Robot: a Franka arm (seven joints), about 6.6 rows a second.
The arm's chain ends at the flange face. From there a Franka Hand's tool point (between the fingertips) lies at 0.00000 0.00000 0.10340 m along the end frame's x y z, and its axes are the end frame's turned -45 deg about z.
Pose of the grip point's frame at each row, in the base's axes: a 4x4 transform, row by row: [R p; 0 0 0 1], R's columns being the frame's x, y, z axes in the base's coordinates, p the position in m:
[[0.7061 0.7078 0.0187 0.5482], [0.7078 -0.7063 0.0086 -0.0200], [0.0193 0.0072 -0.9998 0.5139], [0 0 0 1]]
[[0.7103 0.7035 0.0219 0.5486], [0.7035 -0.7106 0.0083 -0.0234], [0.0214 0.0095 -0.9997 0.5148], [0 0 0 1]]
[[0.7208 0.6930 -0.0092 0.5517], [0.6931 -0.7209 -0.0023 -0.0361], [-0.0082 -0.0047 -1.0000 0.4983], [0 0 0 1]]
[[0.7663 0.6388 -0.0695 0.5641], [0.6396 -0.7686 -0.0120 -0.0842], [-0.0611 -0.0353 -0.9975 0.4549], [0 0 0 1]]
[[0.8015 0.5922 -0.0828 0.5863], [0.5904 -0.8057 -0.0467 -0.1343], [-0.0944 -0.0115 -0.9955 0.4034], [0 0 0 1]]
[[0.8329 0.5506 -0.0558 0.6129], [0.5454 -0.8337 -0.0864 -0.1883], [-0.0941 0.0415 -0.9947 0.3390], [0 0 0 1]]
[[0.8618 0.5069 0.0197 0.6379], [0.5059 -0.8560 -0.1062 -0.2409], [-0.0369 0.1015 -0.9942 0.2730], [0 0 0 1]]
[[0.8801 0.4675 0.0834 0.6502], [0.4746 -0.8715 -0.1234 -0.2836], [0.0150 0.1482 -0.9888 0.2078], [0 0 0 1]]
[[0.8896 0.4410 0.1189 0.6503], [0.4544 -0.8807 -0.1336 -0.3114], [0.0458 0.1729 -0.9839 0.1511], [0 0 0 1]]
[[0.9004 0.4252 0.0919 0.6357], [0.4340 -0.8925 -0.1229 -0.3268], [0.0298 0.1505 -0.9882 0.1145], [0 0 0 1]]
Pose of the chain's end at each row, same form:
[[0.9998 0.0012 0.0187 0.5463], [0.0011 -0.9999 0.0086 -0.0209], [0.0187 -0.0086 -0.9998 0.6173], [0 0 0 1]]
[[0.9997 -0.0048 0.0219 0.5463], [-0.0050 -0.9999 0.0083 -0.0243], [0.0218 -0.0084 -0.9997 0.6182], [0 0 0 1]]
[[0.9997 -0.0197 -0.0092 0.5527], [-0.0197 -0.9998 -0.0023 -0.0359], [-0.0091 0.0025 -1.0000 0.6017], [0 0 0 1]]
[[0.9936 -0.0902 -0.0695 0.5713], [-0.0912 -0.9957 -0.0120 -0.0830], [-0.0682 0.0182 -0.9975 0.5580], [0 0 0 1]]
[[0.9855 -0.1480 -0.0828 0.5949], [-0.1522 -0.9872 -0.0467 -0.1295], [-0.0749 0.0586 -0.9955 0.5063], [0 0 0 1]]
[[0.9783 -0.1996 -0.0558 0.6187], [-0.2039 -0.9752 -0.0864 -0.1794], [-0.0372 0.0959 -0.9947 0.4419], [0 0 0 1]]
[[0.9678 -0.2510 0.0197 0.6359], [-0.2476 -0.9630 -0.1062 -0.2299], [0.0457 0.0979 -0.9942 0.3758], [0 0 0 1]]
[[0.9529 -0.2918 0.0834 0.6416], [-0.2807 -0.9518 -0.1234 -0.2708], [0.1154 0.0942 -0.9888 0.3100], [0 0 0 1]]
[[0.9409 -0.3172 0.1189 0.6380], [-0.3014 -0.9441 -0.1336 -0.2976], [0.1546 0.0899 -0.9839 0.2528], [0 0 0 1]]
[[0.9373 -0.3360 0.0919 0.6262], [-0.3242 -0.9380 -0.1229 -0.3141], [0.1275 0.0853 -0.9882 0.2167], [0 0 0 1]]

